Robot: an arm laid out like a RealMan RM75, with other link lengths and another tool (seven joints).
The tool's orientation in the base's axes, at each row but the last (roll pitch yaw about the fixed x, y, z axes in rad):
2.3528, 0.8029, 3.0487
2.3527, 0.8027, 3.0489
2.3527, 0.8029, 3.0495
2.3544, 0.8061, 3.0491
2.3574, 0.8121, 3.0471
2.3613, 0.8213, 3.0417
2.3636, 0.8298, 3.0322
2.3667, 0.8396, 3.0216
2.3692, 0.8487, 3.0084
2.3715, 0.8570, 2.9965
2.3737, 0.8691, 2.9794
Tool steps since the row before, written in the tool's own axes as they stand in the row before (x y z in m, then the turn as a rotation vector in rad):
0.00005, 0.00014, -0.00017, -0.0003, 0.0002, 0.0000
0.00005, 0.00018, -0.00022, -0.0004, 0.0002, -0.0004
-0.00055, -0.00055, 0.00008, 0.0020, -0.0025, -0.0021
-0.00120, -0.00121, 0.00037, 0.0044, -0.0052, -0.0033
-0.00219, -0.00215, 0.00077, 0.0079, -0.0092, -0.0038
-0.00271, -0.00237, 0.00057, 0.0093, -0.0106, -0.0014
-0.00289, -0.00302, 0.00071, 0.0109, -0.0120, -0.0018
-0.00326, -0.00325, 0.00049, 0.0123, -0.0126, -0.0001
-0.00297, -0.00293, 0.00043, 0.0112, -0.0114, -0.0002
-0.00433, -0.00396, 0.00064, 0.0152, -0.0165, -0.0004
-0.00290, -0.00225, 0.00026, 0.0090, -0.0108, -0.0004
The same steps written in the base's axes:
-0.00019, 0.00000, 0.00012, 0.0001, 0.0001, 0.0003
-0.00024, -0.00001, 0.00016, 0.0000, -0.0001, 0.0006
0.00067, -0.00039, 0.00009, -0.0015, -0.0031, -0.0016
0.00158, -0.00074, 0.00009, -0.0026, -0.0058, -0.0041
0.00290, -0.00126, 0.00017, -0.0035, -0.0089, -0.0084
0.00322, -0.00161, 0.00057, -0.0024, -0.0083, -0.0112
0.00368, -0.00207, 0.00036, -0.0031, -0.0095, -0.0129
0.00386, -0.00246, 0.00067, -0.0028, -0.0088, -0.0150
0.00346, -0.00228, 0.00067, -0.0026, -0.0080, -0.0136
0.00486, -0.00313, 0.00117, -0.0032, -0.0118, -0.0188
0.00293, -0.00194, 0.00109, -0.0016, -0.0079, -0.0115

